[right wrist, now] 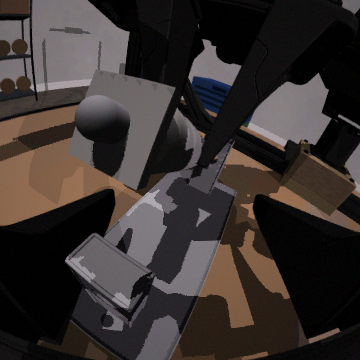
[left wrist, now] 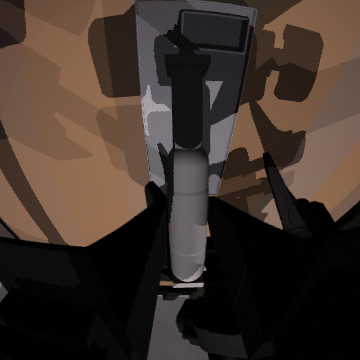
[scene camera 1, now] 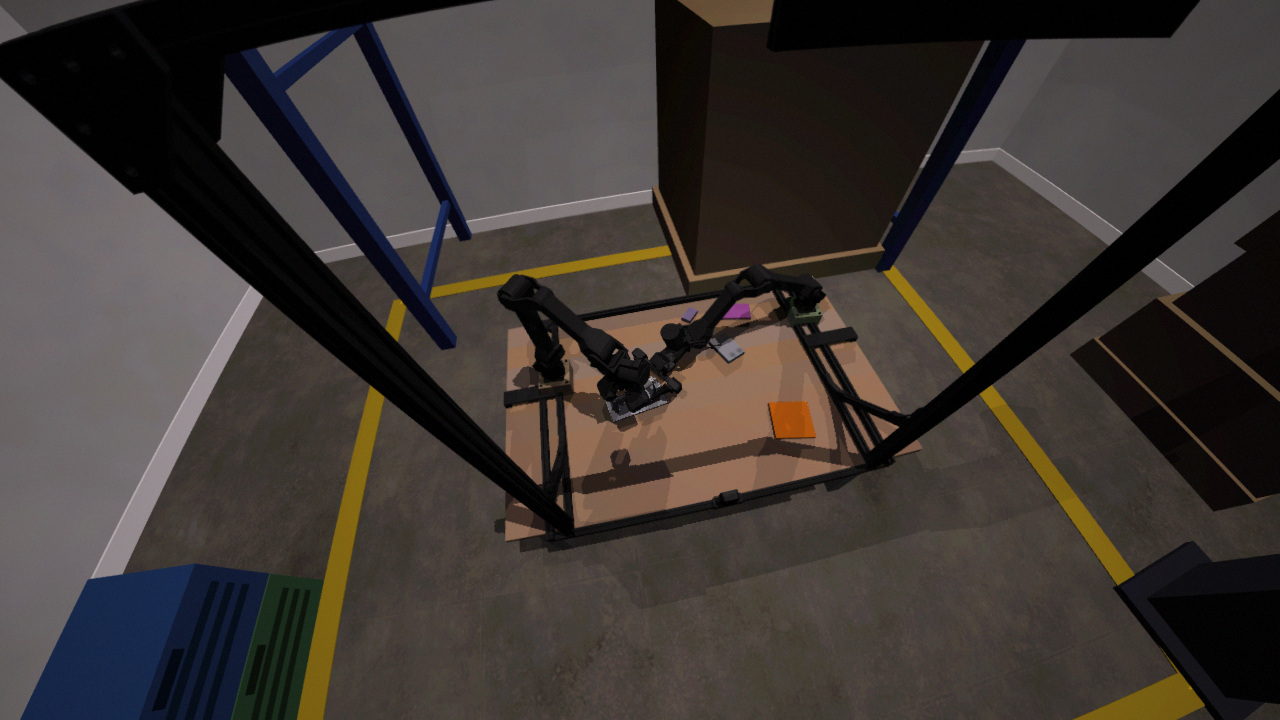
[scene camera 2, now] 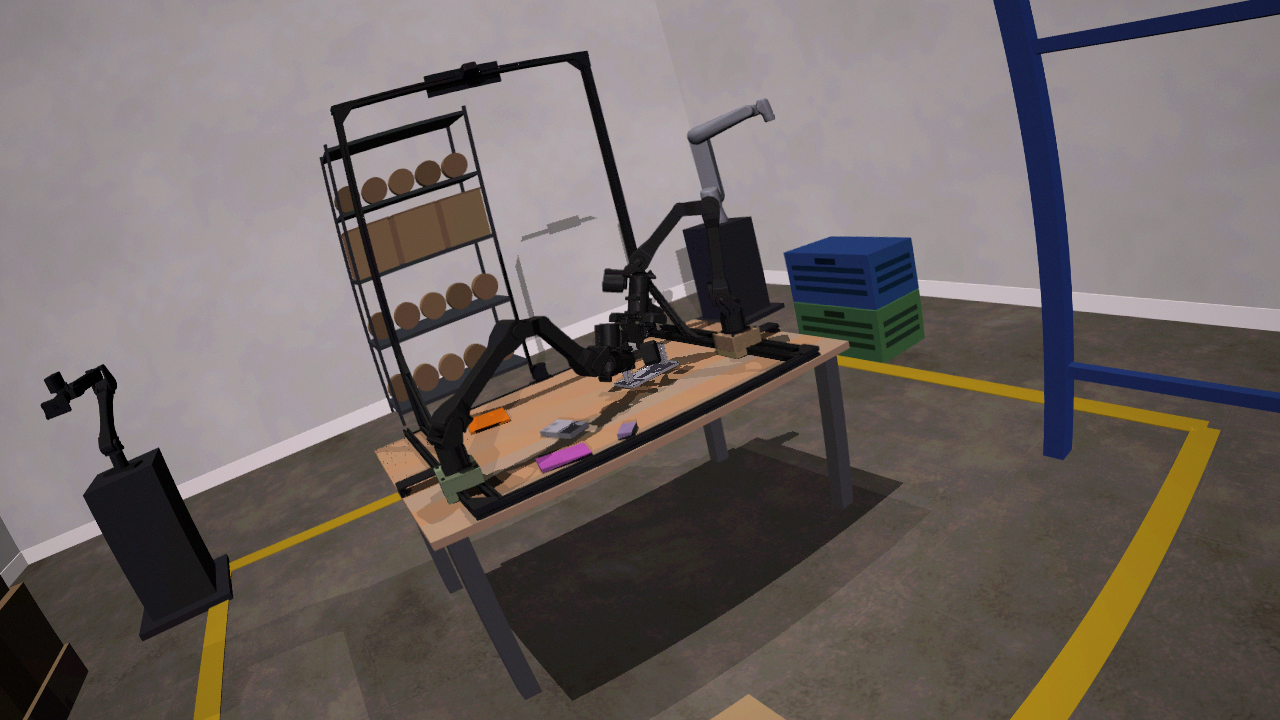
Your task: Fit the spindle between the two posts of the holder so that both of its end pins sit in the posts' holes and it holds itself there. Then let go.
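Pixels of known places: left gripper, fingertip midpoint: (right wrist: 177, 155) (left wrist: 186, 203) (scene camera 1: 640, 389) (scene camera 2: 635, 349); right gripper, fingertip midpoint: (right wrist: 186, 199) (left wrist: 200, 170) (scene camera 2: 641, 357); left arm's base, link origin: (right wrist: 326, 158) (scene camera 1: 553, 373) (scene camera 2: 735, 330); right arm's base, link origin: (scene camera 1: 804, 305) (scene camera 2: 455, 467).
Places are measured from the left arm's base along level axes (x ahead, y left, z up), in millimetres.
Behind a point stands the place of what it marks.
Observation:
The grey spindle (left wrist: 189, 215) @(y -120, x 258, z 34 mm) (right wrist: 102, 117) is held above the holder, its square flange and rounded end pin free of the near post in the right wrist view. The holder's light grey base (scene camera 1: 619, 414) @(y -152, x 192, z -55 mm) (left wrist: 222, 135) @(y -82, x 254, z -55 mm) (right wrist: 192, 257) @(y -87, x 259, z -55 mm) lies on the table; its near post (left wrist: 215, 31) (right wrist: 112, 270) stands upright, and a far post (right wrist: 212, 172) @(y -121, x 189, z -27 mm) partly shows. My left gripper (left wrist: 186, 203) @(y -118, x 266, z 21 mm) is shut on the spindle's thick body. My right gripper (right wrist: 186, 199) @(y -108, x 261, z -6 mm) is open and empty, low by the holder, fingers spread to either side in its wrist view. The far pin is hidden.
An orange tile (scene camera 1: 792, 420) @(y -261, x 709, z -54 mm) (scene camera 2: 489, 420) @(y -238, x 707, z -54 mm), a grey part (scene camera 1: 729, 349) @(y 26, x 590, z -48 mm) (scene camera 2: 562, 428) @(y 54, x 593, z -48 mm), a magenta block (scene camera 1: 736, 311) @(y 193, x 665, z -53 mm) (scene camera 2: 563, 457) @(y 211, x 659, z -53 mm) and a small lilac block (scene camera 1: 689, 314) @(y 206, x 490, z -49 mm) (scene camera 2: 627, 429) @(y 220, x 495, z -48 mm) lie on the table. Both arms' ends are close together over the holder.

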